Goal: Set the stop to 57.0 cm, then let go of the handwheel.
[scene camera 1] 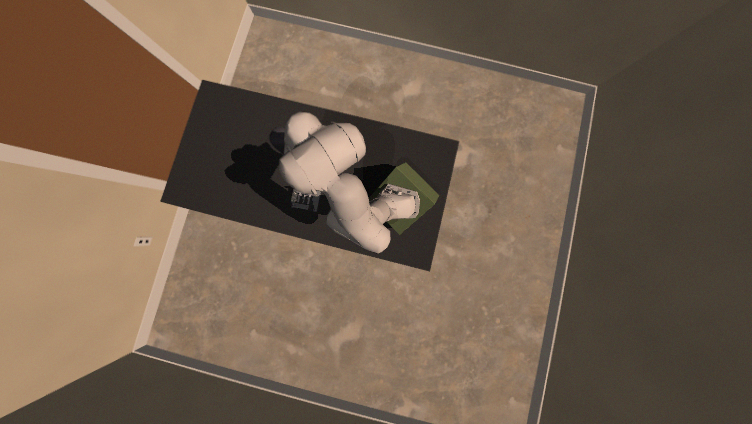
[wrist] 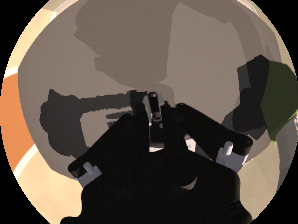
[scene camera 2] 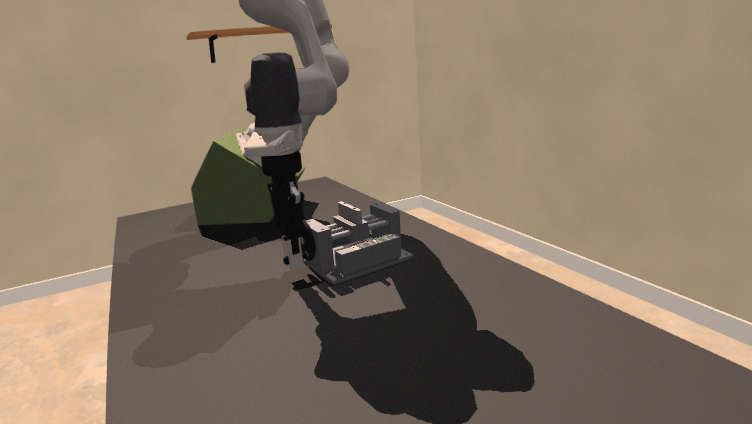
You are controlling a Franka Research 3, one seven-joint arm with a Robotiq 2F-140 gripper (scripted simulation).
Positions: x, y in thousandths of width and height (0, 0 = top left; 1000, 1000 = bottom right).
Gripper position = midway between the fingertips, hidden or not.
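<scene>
My gripper (wrist: 518, 453) is visible; the same gripper (scene camera 2: 392, 629) appears from the scene as well.
</scene>
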